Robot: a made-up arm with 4 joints.
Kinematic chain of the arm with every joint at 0, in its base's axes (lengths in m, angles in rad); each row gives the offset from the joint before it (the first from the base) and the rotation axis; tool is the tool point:
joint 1: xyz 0 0 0.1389 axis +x
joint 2: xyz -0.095 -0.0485 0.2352 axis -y
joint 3: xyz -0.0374 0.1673 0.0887 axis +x
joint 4: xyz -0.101 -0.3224 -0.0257 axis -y
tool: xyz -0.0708 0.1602 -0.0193
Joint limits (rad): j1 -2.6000..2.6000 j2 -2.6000..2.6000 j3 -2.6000..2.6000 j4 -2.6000..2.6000
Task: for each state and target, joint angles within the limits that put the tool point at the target. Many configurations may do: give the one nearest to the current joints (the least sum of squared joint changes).
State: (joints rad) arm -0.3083 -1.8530 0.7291 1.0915
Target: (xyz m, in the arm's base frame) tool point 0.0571 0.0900 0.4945
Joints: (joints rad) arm -0.2672 -2.6000 0.3753 0.3534
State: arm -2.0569 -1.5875 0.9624 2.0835
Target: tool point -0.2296 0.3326 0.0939
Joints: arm -1.3938 -1.2398 0.9451 1.5098
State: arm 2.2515 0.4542 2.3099 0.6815
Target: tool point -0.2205 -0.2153 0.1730
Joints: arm 2.6000 0.5058 1.5719 0.6319
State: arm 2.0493 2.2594 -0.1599 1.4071
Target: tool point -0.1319 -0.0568 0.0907
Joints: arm 1.4002 2.3153 -0.8834 1.6606
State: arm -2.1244 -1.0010 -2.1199 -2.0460
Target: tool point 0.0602 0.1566 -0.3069
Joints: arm -2.2590 -1.2590 -2.1601 -2.1882
